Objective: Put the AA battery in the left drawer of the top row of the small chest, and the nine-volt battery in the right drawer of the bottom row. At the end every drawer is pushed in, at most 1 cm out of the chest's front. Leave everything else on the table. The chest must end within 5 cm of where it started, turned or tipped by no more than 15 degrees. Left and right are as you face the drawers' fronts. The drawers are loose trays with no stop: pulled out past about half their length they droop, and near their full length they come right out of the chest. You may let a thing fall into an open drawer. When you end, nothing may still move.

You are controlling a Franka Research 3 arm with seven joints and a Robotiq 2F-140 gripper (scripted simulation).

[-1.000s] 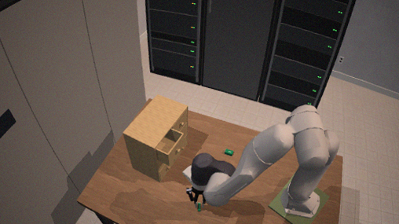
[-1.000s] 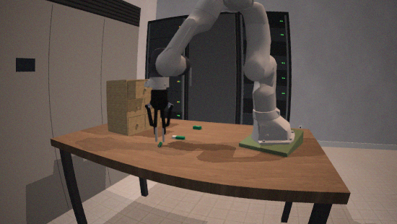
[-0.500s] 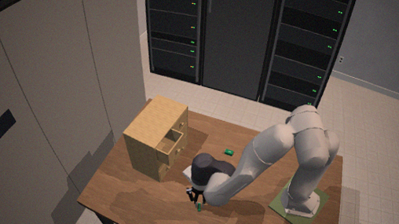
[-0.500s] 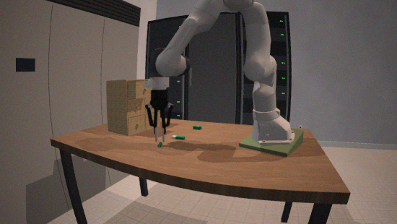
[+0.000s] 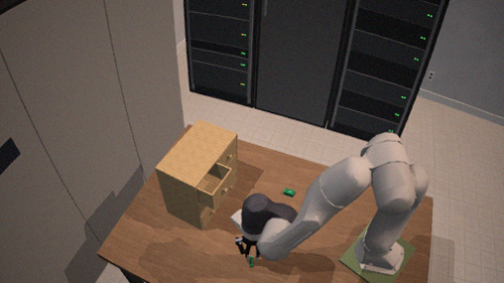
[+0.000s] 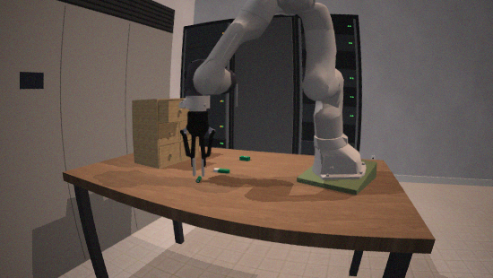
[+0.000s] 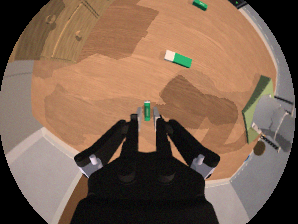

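The AA battery is 50 mm below my hand. Round my hand: white-and-green cylinder 150 mm to the right, 50 mm below, 10 mm ahead; then nine-volt battery 390 mm to the right, 50 mm below, 50 mm ahead.
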